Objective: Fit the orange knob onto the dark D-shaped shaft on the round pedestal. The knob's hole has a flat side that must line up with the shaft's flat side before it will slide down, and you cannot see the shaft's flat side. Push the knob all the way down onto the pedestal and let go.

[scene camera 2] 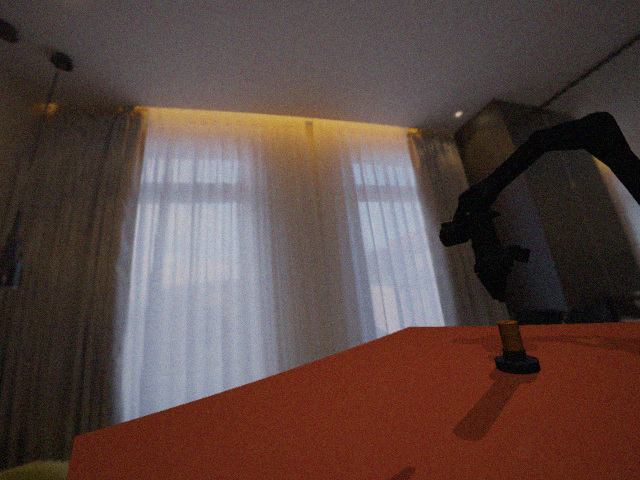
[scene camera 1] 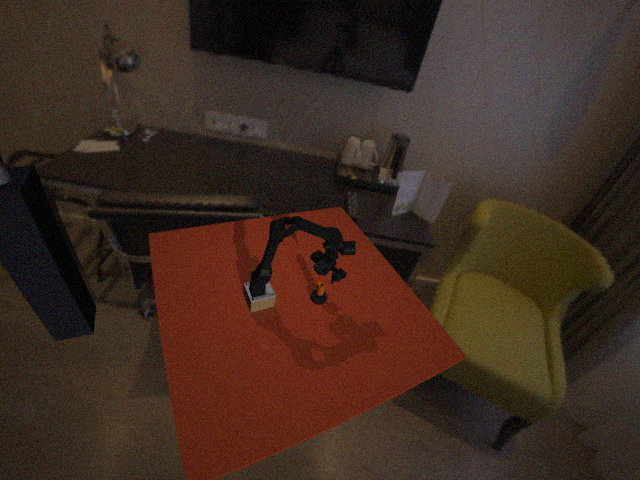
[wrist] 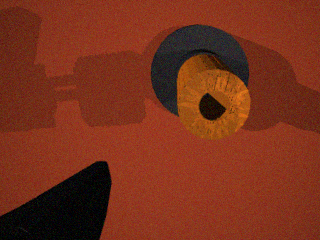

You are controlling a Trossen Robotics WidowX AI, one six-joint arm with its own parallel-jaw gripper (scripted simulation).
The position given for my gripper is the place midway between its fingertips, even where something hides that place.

Observation:
My gripper [scene camera 2: 498, 300] is open, with nothing in its grasp. Also in view: a round pedestal [wrist: 197, 39].

